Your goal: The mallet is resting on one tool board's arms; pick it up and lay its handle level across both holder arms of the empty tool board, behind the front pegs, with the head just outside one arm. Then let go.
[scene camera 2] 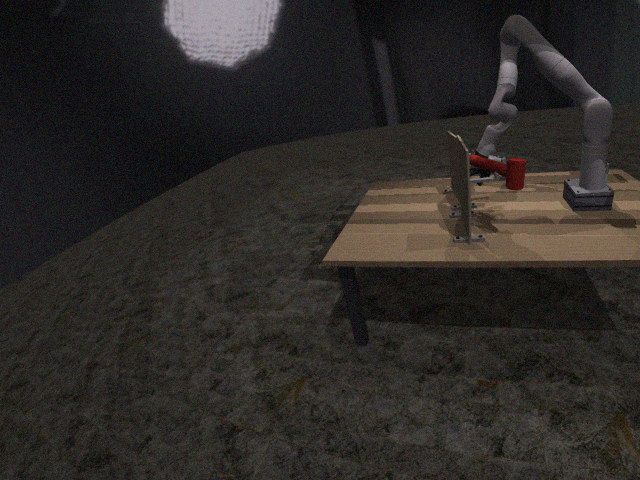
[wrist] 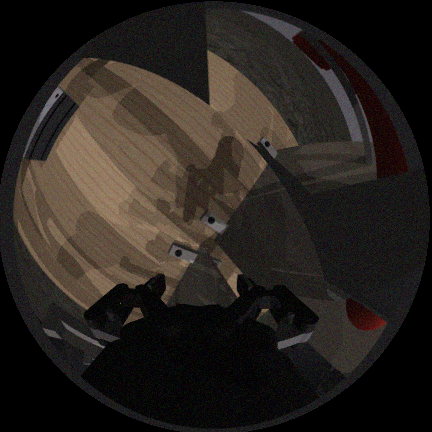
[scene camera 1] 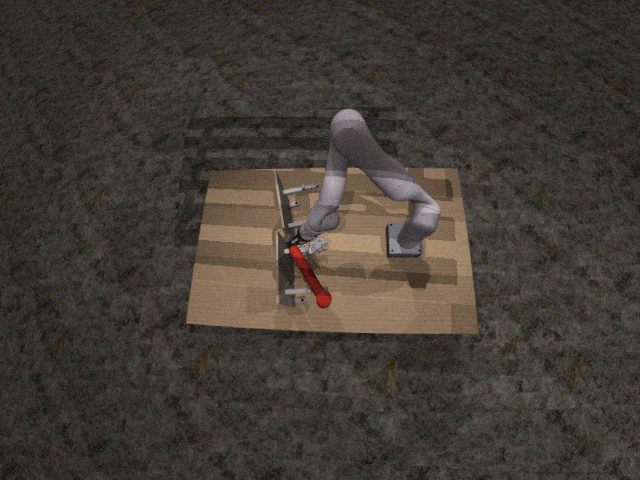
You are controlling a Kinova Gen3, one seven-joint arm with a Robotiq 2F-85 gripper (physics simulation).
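Observation:
The red mallet (scene camera 1: pixel 309 273) (scene camera 2: pixel 491 165) lies slanted across the near tool board (scene camera 1: pixel 285 279) (scene camera 2: pixel 461 175), its handle end by the board and its head (scene camera 1: pixel 323 299) (scene camera 2: pixel 515 174) out at the arm's tip. In the wrist view, the handle's red end (wrist: pixel 366 316) shows at the lower right, partly hidden. The empty tool board (scene camera 1: pixel 280 198) stands beyond it, with two holder arms (scene camera 1: pixel 299 189) (scene camera 1: pixel 296 224). My gripper (scene camera 1: pixel 293 242) (wrist: pixel 200 282) is open, beside the handle's end near the gap between the boards, with nothing between its fingers. Its exact distance from the handle is unclear.
The wooden table (scene camera 1: pixel 232 304) (scene camera 2: pixel 392 248) carries both boards, which stand upright with small feet. The robot base (scene camera 1: pixel 404 250) (scene camera 2: pixel 589 198) is on the right. A holder arm (scene camera 1: pixel 299 291) of the near board passes under the mallet near its head.

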